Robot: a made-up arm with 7 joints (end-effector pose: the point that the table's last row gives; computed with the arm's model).
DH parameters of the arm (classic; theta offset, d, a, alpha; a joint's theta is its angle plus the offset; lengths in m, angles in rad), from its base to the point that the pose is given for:
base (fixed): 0 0 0 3.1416
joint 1: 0 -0.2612 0 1.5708
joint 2: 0 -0.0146 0 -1.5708
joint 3: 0 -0.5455 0 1.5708
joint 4: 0 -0.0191 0 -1.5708
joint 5: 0 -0.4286 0 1.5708
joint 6: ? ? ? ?
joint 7: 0 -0.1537 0 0
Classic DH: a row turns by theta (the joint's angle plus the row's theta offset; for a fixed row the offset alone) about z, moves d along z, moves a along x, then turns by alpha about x.
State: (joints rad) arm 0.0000 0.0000 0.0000 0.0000 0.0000 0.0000 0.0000
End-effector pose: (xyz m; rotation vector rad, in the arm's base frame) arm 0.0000 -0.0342 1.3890 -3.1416 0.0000 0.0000
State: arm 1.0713 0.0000 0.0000 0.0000 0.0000 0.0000 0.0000
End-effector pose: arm -0.0300 -0.0164 1.3890 -2.7016 1.6035 0.0000
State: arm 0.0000 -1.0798 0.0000 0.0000 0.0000 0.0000 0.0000
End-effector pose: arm -0.9946 -0.0342 0.7930 -2.6947 0.0000 -1.6149
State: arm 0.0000 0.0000 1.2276 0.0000 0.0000 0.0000 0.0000
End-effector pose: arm -0.0185 -0.0212 1.3890 -2.5681 1.8095 0.0000
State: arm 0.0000 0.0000 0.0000 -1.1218 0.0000 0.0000 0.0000
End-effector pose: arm -0.5246 -0.0342 1.0595 -2.6602 0.0000 -1.6712
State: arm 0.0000 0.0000 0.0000 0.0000 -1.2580 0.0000 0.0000
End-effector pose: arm 0.0005 -0.0339 1.3890 -2.5403 -1.8483 0.0000
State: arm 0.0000 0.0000 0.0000 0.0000 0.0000 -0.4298 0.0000
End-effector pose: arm -0.0640 -0.0342 1.3750 -3.0693 0.0000 -0.6699
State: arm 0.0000 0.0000 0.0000 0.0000 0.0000 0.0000 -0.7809
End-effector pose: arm 0.0000 -0.0342 1.3890 -2.9051 -1.1957 0.0000
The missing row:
joint 6: 0 -0.0005 0 -1.5708
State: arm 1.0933 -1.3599 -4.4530 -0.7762 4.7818 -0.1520 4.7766
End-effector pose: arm -0.0783 1.0003 0.5241 1.6978 -0.4338 -0.1262
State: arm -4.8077 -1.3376 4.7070 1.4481 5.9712 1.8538 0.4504
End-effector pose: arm 0.3409 0.4820 0.3388 -0.4691 -1.3023 -2.3355
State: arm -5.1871 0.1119 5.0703 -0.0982 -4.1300 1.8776 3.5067
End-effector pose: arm -0.0672 -0.2513 1.1632 -1.1917 -0.4499 -1.4667
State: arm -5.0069 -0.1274 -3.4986 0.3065 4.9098 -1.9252 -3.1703
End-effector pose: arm 0.0278 0.2719 1.1480 1.5999 -0.0782 -1.9942
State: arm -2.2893 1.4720 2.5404 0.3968 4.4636 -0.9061 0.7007
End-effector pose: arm -0.6241 0.7631 0.6271 2.3856 1.2962 0.7077
